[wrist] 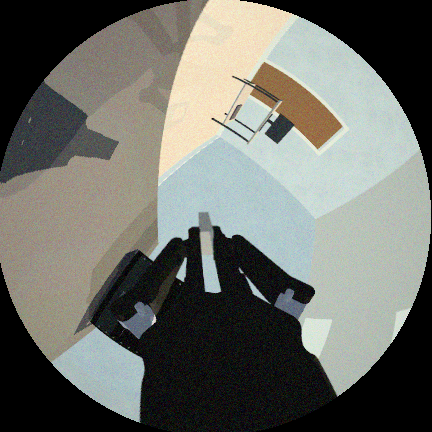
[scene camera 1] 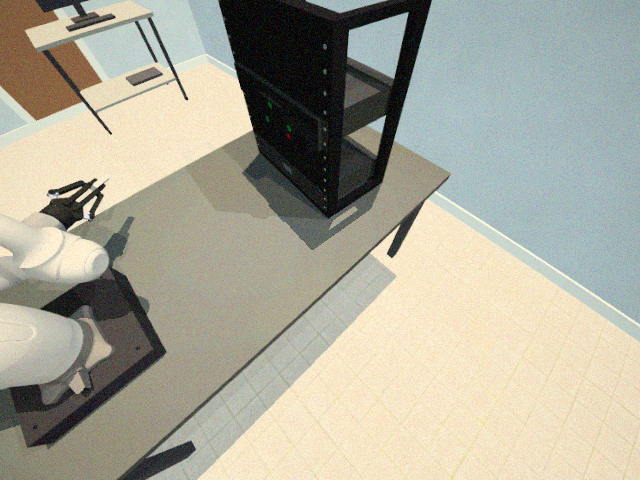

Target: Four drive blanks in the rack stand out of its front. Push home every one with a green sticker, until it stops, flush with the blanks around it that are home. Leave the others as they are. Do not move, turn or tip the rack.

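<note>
The black rack (scene camera 1: 337, 118) (wrist: 112, 295) stands upright on the table's far part. On its dark front in the scene view are three green stickers: an upper left one (scene camera 1: 269, 104), a lower left one (scene camera 1: 267, 118) and a right one (scene camera 1: 288, 128). A red sticker (scene camera 1: 288, 136) is just below the right green one. The blanks' edges are too dark to tell how far each stands out. My gripper (scene camera 1: 102, 181) (wrist: 203, 220) is shut and empty, above the table's left side and well apart from the rack front.
The table (scene camera 1: 222, 268) (wrist: 125, 195) carries the arm's dark base plate (scene camera 1: 121, 356) at its near left. Open rack shelves (scene camera 1: 367, 105) show on the rack's right side. A side desk (scene camera 1: 93, 28) (wrist: 265, 122) with a monitor stands in the background. A blue wall (scene camera 1: 516, 129) is behind the rack.
</note>
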